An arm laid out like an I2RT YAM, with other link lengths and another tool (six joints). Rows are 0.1 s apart.
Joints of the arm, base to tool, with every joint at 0 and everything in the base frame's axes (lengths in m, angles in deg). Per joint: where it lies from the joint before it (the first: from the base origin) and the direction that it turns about. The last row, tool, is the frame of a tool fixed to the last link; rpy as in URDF.
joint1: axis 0 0 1 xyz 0 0 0.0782
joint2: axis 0 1 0 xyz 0.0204 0.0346 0.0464
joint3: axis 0 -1 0 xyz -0.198 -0.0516 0
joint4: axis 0 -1 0 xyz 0.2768 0.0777 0.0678
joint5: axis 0 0 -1 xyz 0.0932 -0.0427 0.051
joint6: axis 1 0 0 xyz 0.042 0 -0.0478
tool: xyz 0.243 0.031 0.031 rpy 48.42 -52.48 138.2
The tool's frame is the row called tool.
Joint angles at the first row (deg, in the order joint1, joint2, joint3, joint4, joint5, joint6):
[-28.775, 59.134, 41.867, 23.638, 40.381, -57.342]
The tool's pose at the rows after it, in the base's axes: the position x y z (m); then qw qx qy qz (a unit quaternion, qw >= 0):
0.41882 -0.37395 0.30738 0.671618 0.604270 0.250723 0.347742
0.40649 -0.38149 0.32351 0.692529 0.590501 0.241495 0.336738
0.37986 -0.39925 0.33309 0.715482 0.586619 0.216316 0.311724
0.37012 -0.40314 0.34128 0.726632 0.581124 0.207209 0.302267
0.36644 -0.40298 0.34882 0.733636 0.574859 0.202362 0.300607
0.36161 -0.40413 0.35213 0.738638 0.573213 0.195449 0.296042
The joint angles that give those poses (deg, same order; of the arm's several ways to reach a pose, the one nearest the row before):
[-29.080, 59.724, 41.868, 24.425, 37.846, -58.872]
[-30.042, 59.614, 41.210, 28.490, 38.567, -61.057]
[-32.075, 59.594, 40.317, 32.162, 40.796, -62.697]
[-32.490, 59.594, 40.120, 34.239, 41.845, -63.899]
[-32.468, 59.593, 40.118, 35.725, 42.305, -64.577]
[-32.403, 59.722, 40.116, 36.731, 43.288, -65.035]

